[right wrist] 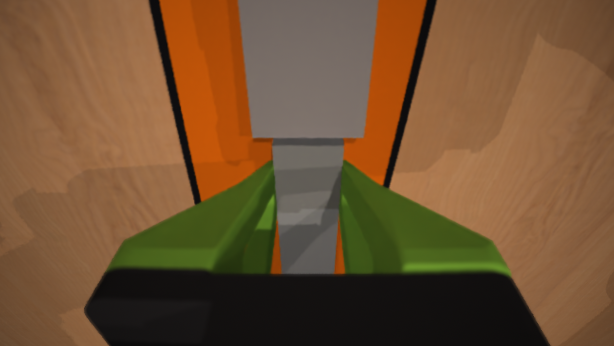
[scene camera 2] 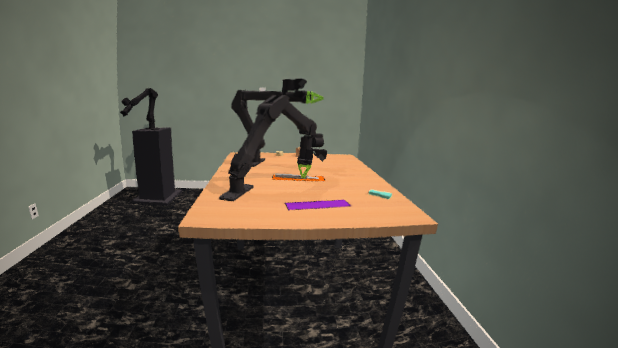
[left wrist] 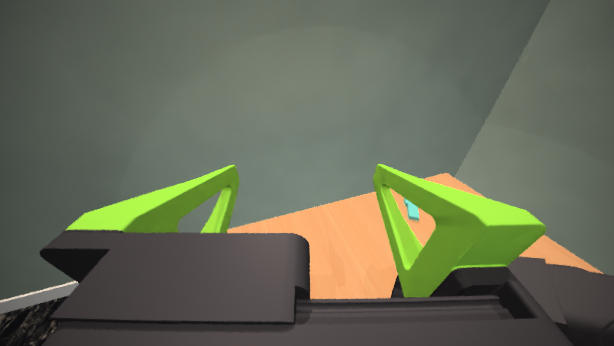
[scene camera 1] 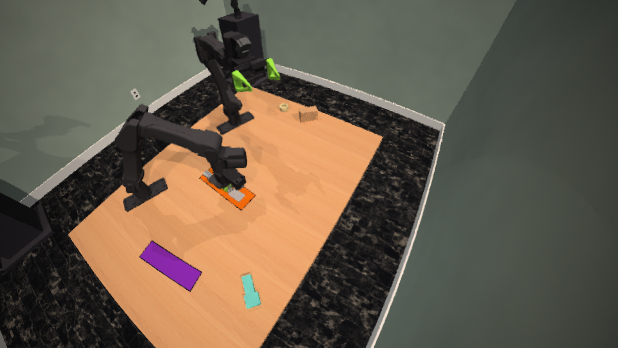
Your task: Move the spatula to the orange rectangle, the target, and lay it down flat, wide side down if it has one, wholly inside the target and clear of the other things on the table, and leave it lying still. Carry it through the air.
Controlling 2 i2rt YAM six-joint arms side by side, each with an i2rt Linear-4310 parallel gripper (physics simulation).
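Where they show: left gripper, fingertip midpoint: (scene camera 2: pixel 321 98) (left wrist: pixel 306 172) (scene camera 1: pixel 266 83); right gripper, fingertip midpoint: (right wrist: pixel 308 173) (scene camera 2: pixel 302 177) (scene camera 1: pixel 228 189); left arm's base, link origin: (scene camera 2: pixel 255 162) (scene camera 1: pixel 235 123); right arm's base, link origin: (scene camera 2: pixel 237 192) (scene camera 1: pixel 145 194).
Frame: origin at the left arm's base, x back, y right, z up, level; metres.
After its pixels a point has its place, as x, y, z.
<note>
The grey spatula (scene camera 1: pixel 236 195) {-0.402, 0.212, 0.008} (scene camera 2: pixel 313 177) {-0.405, 0.212, 0.008} (right wrist: pixel 307 70) {-0.395, 0.211, 0.008} lies level over the orange rectangle (scene camera 1: pixel 244 204) {-0.454, 0.207, 0.001} (scene camera 2: pixel 321 179) {-0.446, 0.208, 0.001} (right wrist: pixel 396 50) {-0.408, 0.238, 0.001}, lengthwise along it, on it or very close above. In the right wrist view, orange shows on both sides of its blade. In scene camera 1 the handle end shows near the target's upper left end; the middle is hidden by the arm. My right gripper (scene camera 1: pixel 228 189) {-0.353, 0.225, 0.005} (scene camera 2: pixel 303 176) {-0.353, 0.225, 0.005} (right wrist: pixel 308 173) {-0.353, 0.225, 0.005} is shut on the handle just behind the blade. My left gripper (scene camera 1: pixel 264 83) {-0.390, -0.001, 0.407} (scene camera 2: pixel 323 98) {-0.390, -0.001, 0.407} (left wrist: pixel 306 172) {-0.390, -0.001, 0.407} is open and empty, high above the table's far end.
A purple rectangle (scene camera 1: pixel 171 266) {-0.502, 0.547, 0.001} (scene camera 2: pixel 317 205) {-0.489, 0.562, 0.001} and a turquoise paddle-shaped object (scene camera 1: pixel 250 292) {-0.744, 0.362, 0.015} (scene camera 2: pixel 380 194) {-0.738, 0.376, 0.011} (left wrist: pixel 412 209) {-0.721, 0.353, 0.015} lie towards the near end of the table. A small pale ring-shaped object (scene camera 1: pixel 280 107) {-0.070, -0.244, 0.021} and a brown block (scene camera 1: pixel 308 115) {-0.237, -0.302, 0.039} stand near the far edge.
</note>
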